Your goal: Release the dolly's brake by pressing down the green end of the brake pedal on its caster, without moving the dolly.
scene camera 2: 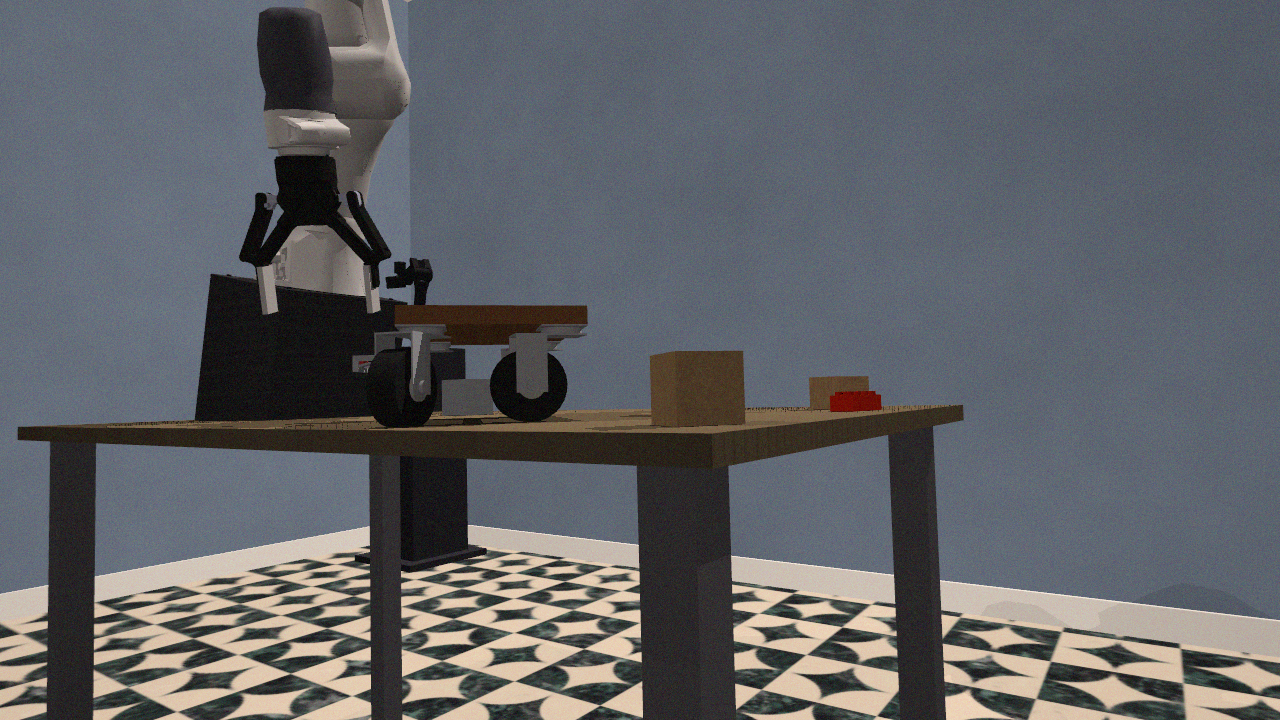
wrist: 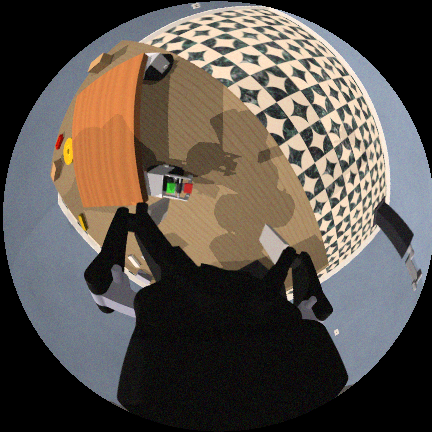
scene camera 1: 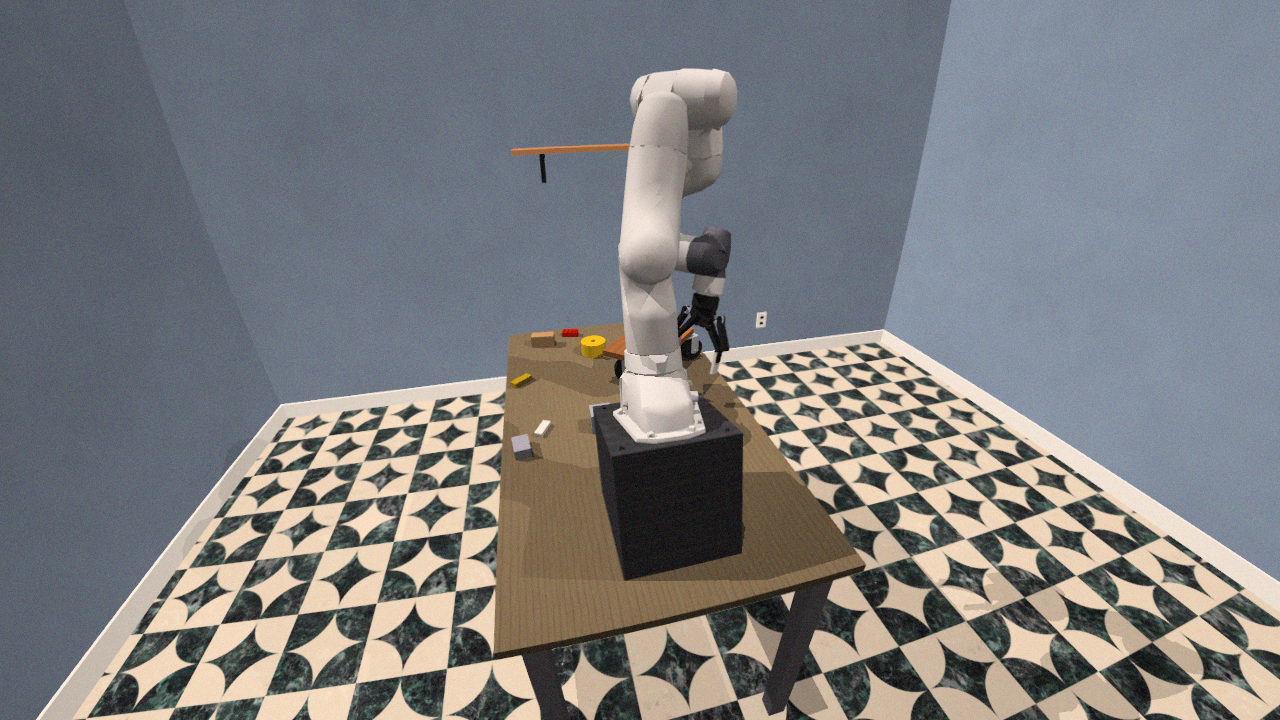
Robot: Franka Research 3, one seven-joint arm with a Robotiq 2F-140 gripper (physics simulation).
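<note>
The dolly's orange-brown wooden deck point(scene camera 1: 615, 347) point(scene camera 2: 492, 315) point(wrist: 107, 125) stands on black-wheeled casters on the table. In the wrist view, the brake pedal juts from the near caster beyond the deck's edge, with its green end point(wrist: 171, 187) toward the deck and its red end point(wrist: 188, 188) outward. My gripper point(scene camera 2: 320, 300) point(wrist: 216, 220) is open and empty, pointing down. Its fingertips hang above pedal height in scene camera 2, the deck-side one close to the deck's edge. In the wrist view that fingertip shows just below the caster. The arm hides part of the dolly in scene camera 1.
A cardboard box point(scene camera 2: 696, 387) point(wrist: 100, 62) stands beyond the dolly. A yellow cylinder point(scene camera 1: 592, 346) point(wrist: 68, 151), a red brick point(scene camera 1: 570, 333) point(scene camera 2: 854, 401) point(wrist: 59, 141) and a smaller box point(scene camera 1: 542, 339) point(scene camera 2: 838, 392) lie on its far side. The table edge point(scene camera 1: 787, 456) runs along the pedal side.
</note>
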